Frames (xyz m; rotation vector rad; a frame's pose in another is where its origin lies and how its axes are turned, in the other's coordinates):
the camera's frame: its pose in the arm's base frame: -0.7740 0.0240 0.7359 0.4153 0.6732 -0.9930
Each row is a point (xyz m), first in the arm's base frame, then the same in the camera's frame.
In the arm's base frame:
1: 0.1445 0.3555 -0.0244
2: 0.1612 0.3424 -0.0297
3: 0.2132 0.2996 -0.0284
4: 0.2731 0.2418 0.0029
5: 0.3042 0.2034 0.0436
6: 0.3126 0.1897 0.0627
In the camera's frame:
1: 0.6563 0.9463 -0.4531
2: 0.6744 0.9542 -0.4436
3: 0.7196 0.9783 -0.3999
4: 0.7565 1.0024 -0.3226
5: 0.7641 1.0113 -0.2597
6: 0.7627 1.0122 -0.2348

